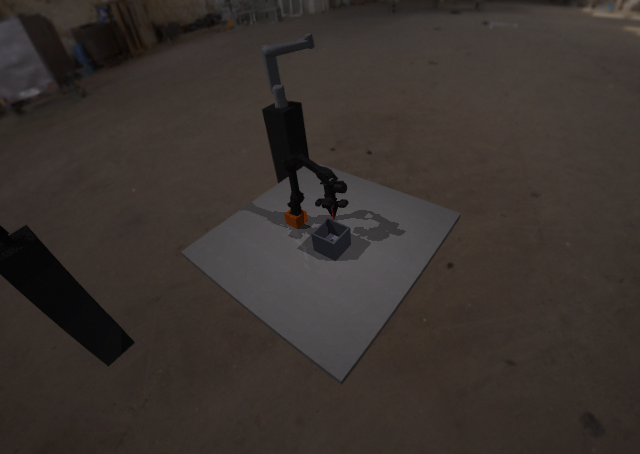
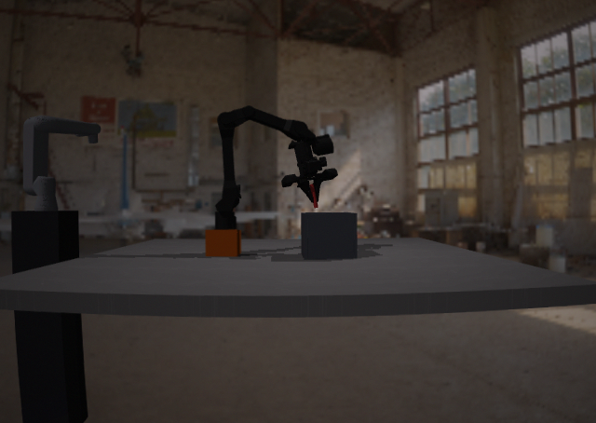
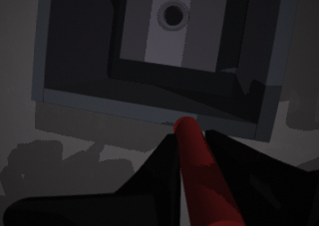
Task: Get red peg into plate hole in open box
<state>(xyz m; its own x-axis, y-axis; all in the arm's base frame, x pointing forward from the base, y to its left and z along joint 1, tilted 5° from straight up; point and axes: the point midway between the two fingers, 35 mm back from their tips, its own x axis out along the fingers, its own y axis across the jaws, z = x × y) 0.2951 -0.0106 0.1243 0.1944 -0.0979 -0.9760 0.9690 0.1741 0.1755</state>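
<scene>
The plate is 13 cm below my gripper tip, 8 cm to the right of it and 3 cm ahead of it. Round my gripper tip: red peg (2 cm above).
</scene>
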